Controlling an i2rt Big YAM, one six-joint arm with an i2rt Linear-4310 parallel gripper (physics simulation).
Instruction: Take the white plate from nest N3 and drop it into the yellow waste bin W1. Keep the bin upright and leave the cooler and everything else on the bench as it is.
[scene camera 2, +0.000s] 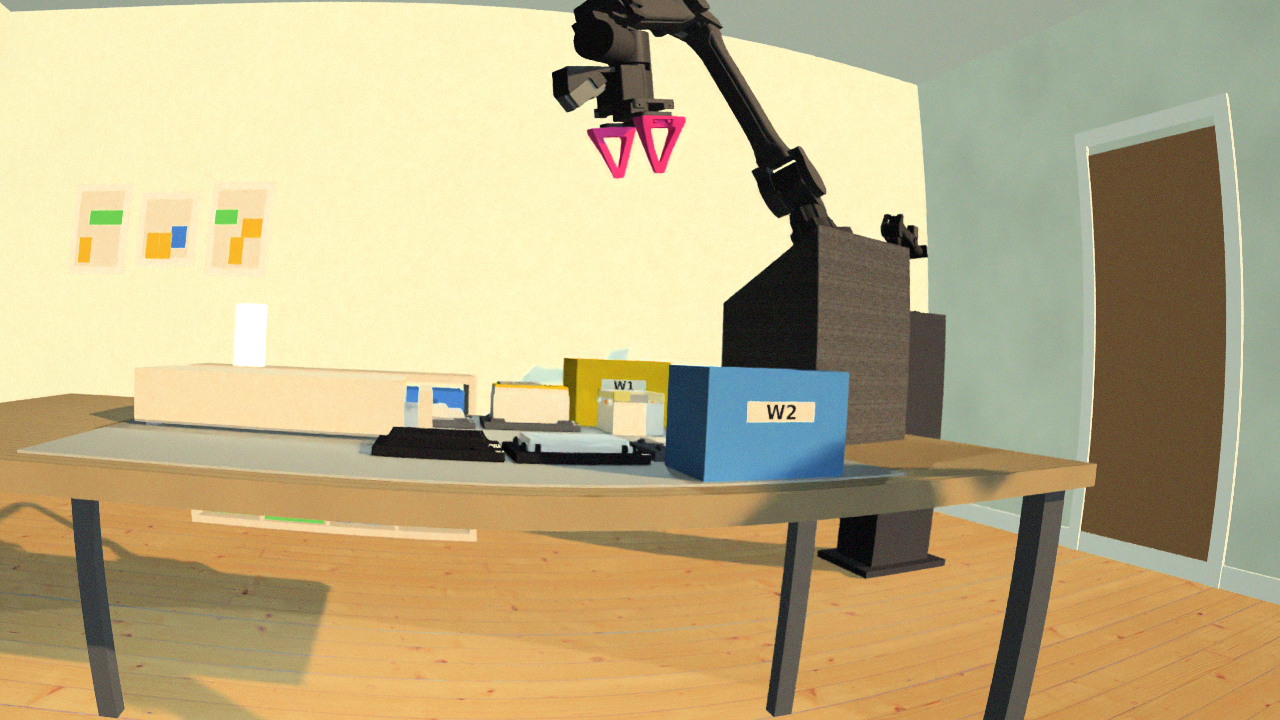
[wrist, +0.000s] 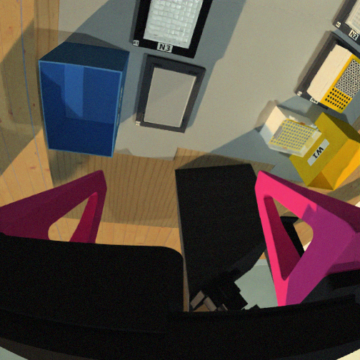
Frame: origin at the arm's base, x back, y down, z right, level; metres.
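Seen in the pictures: gripper, between the fingertips: (scene camera 2: 638, 175); arm's base, origin of its link: (scene camera 2: 822, 253).
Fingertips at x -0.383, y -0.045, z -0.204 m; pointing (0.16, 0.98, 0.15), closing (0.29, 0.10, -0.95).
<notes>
Offsets run from my fingertips to a thing's middle.
The white plate @[dx -0.068, dy +0.341, dz +0.004 m] (scene camera 2: 572, 442) (wrist: 171, 22) lies in the black nest N3 @[dx -0.068, dy +0.349, dz +0.004 m] (scene camera 2: 581, 456) (wrist: 187, 51), cut by the top edge of the wrist view. The yellow bin W1 @[dx +0.113, dy +0.300, dz +0.519 m] (scene camera 2: 583, 376) (wrist: 330, 156) stands upright at the right of the wrist view and, in the scene view, behind a small pale box. My gripper (scene camera 2: 639, 173) (wrist: 180, 178) is open and empty, high above the bench, with its pink fingers pointing down. N3 and W1 are both well below it. The lower part of W1 is partly hidden in the scene view.
A blue bin W2 @[dx +0.120, dy +0.300, dz -0.121 m] (scene camera 2: 778, 438) (wrist: 82, 100) stands beside a grey-centred frame (wrist: 195, 100). A pale tip box @[dx +0.102, dy +0.325, dz +0.363 m] (scene camera 2: 623, 417) (wrist: 290, 136) adjoins W1. A yellow-and-white box @[dx -0.070, dy +0.315, dz +0.393 m] (scene camera 2: 529, 402) (wrist: 335, 75), a black nest item @[dx -0.240, dy +0.341, dz +0.008 m] (scene camera 2: 438, 444) and a long beige unit @[dx -0.505, dy +0.318, dz +0.201 m] (scene camera 2: 268, 395) stand on the bench.
</notes>
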